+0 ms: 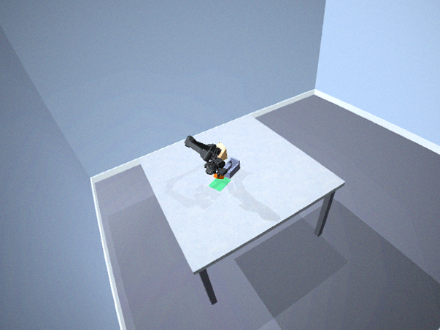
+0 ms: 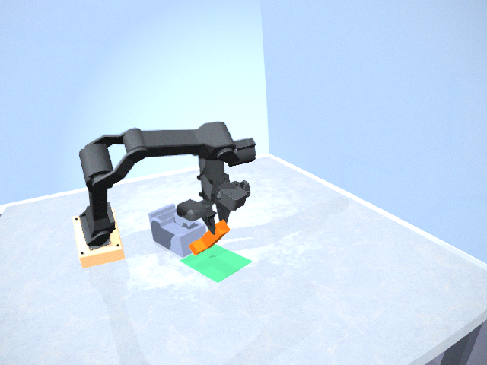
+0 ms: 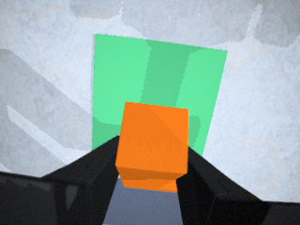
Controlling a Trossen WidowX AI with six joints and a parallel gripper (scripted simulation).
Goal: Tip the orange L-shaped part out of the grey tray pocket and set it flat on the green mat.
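Right now my gripper tip is 110 mm above the green mat, 20 mm to the right of it and 10 mm past it. From my gripper tip the other things lie so: orange l-shaped part (30 mm to the left, 30 mm below, 20 mm behind).
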